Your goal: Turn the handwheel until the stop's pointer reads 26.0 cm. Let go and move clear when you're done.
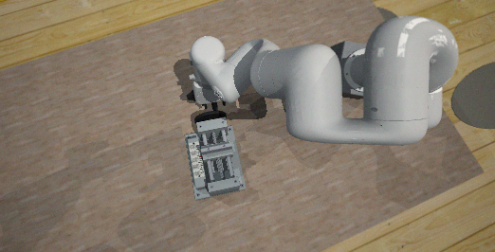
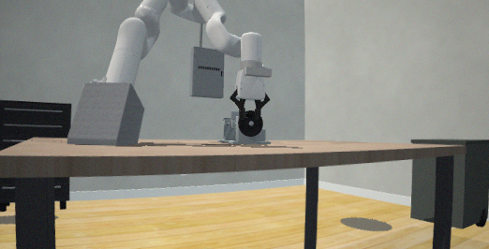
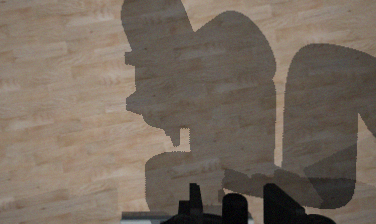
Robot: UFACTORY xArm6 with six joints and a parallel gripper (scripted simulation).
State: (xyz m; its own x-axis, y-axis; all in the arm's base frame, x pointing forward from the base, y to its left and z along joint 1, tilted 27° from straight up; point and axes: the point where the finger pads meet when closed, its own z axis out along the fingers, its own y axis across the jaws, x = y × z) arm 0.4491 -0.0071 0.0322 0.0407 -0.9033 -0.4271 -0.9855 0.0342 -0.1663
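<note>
The handwheel is 2 cm to the left of my hand and 1 cm below it. The rest, counted from my hand: stop carriage: 15 cm to the left, 2 cm ahead, 1 cm below.
</note>
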